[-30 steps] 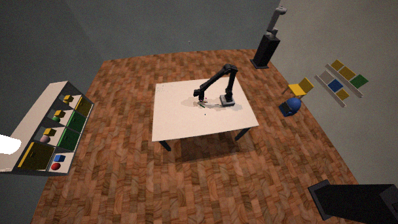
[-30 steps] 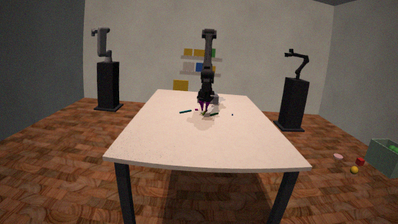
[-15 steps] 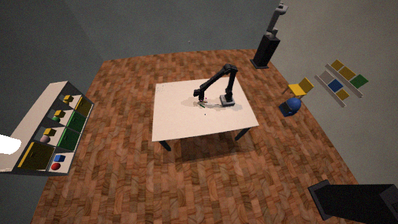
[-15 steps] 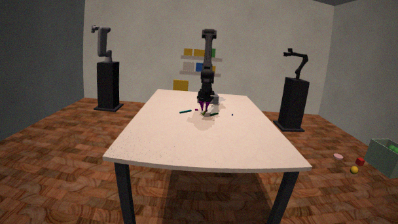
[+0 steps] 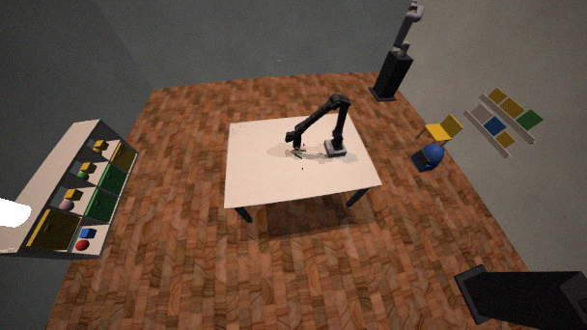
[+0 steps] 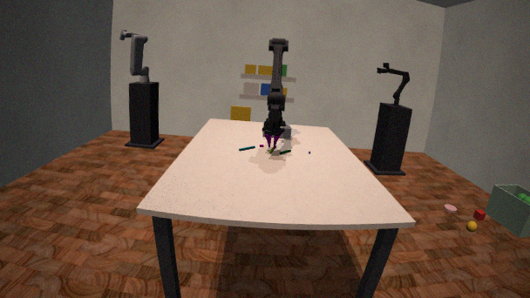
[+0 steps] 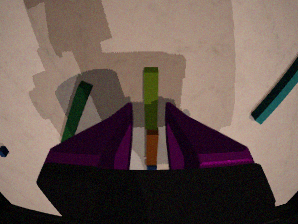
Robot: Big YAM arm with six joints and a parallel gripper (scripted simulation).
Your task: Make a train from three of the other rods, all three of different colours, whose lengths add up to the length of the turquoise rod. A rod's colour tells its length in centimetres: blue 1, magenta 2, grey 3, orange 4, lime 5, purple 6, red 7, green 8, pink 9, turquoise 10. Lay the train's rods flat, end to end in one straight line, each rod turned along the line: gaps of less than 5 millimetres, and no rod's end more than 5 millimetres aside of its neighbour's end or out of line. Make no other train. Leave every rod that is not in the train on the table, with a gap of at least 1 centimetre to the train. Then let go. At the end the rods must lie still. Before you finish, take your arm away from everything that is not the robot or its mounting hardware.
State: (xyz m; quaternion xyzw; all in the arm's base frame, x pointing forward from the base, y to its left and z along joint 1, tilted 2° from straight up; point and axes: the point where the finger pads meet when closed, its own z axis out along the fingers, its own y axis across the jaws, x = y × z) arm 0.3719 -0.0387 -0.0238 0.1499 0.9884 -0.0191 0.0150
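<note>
Right now my hand is 30 mm above the lime rod. Also, from my hand: magenta rod 80 mm behind, 50 mm to the right, 30 mm below; then orange rod 50 mm behind, 30 mm below, 10 mm to the left; then green rod 70 mm to the left, 30 mm below.
</note>
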